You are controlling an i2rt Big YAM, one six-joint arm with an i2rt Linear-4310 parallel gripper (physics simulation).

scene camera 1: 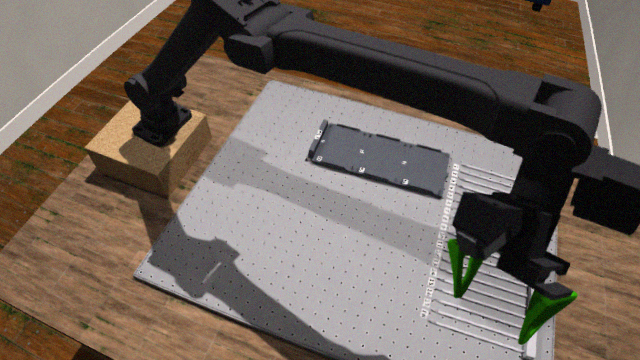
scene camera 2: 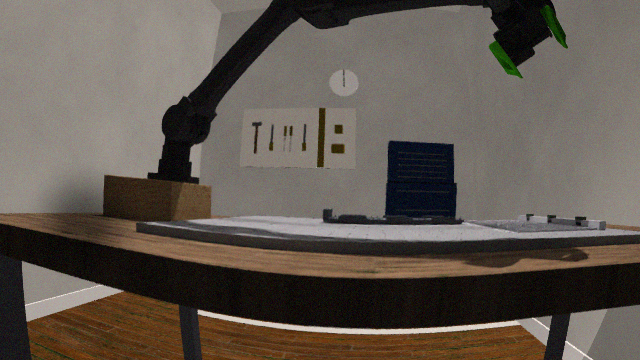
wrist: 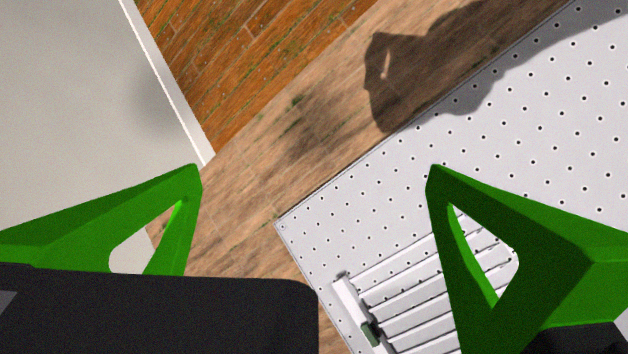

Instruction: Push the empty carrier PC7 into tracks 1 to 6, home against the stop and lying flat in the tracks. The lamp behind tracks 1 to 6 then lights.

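The carrier PC7, a dark grey flat tray with a raised left end piece, lies flat on the perforated plate. Its right end is beside the upper end of the number strip. The grooved tracks lie right of that strip; the arm hides part of them. The white stop bar carries small dark blocks; none looks lit. My gripper is open and empty, high above the plate and tracks.
The arm stands on a wooden block at the left of the wooden table. A blue cabinet stands behind the table. The arm's upper link passes above the plate's back edge in scene camera 1.
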